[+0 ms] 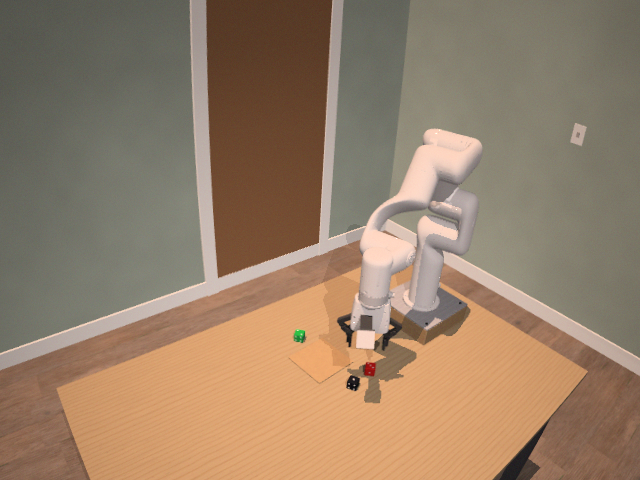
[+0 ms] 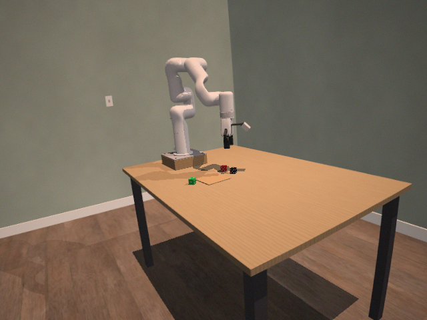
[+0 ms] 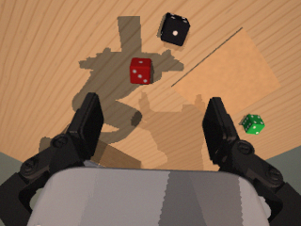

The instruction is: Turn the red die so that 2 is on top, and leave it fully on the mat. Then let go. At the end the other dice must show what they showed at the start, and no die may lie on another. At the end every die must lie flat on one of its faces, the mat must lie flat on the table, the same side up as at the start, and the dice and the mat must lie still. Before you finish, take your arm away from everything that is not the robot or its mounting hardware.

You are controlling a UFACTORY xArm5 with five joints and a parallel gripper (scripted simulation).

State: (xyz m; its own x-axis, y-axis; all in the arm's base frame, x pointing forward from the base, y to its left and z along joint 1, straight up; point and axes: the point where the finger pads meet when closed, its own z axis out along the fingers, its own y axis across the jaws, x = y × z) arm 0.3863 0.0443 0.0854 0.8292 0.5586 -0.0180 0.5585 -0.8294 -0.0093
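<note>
My hand is 14 cm above the red die, 5 cm past it and 1 cm to the left of it. From my hand the other things lie so: tan mat (15 cm below, 14 cm to the right, 1 cm ahead); then black die (14 cm below, 3 cm ahead, 1 cm to the right); then green die (26 cm to the right, 14 cm below, 1 cm behind).
</note>
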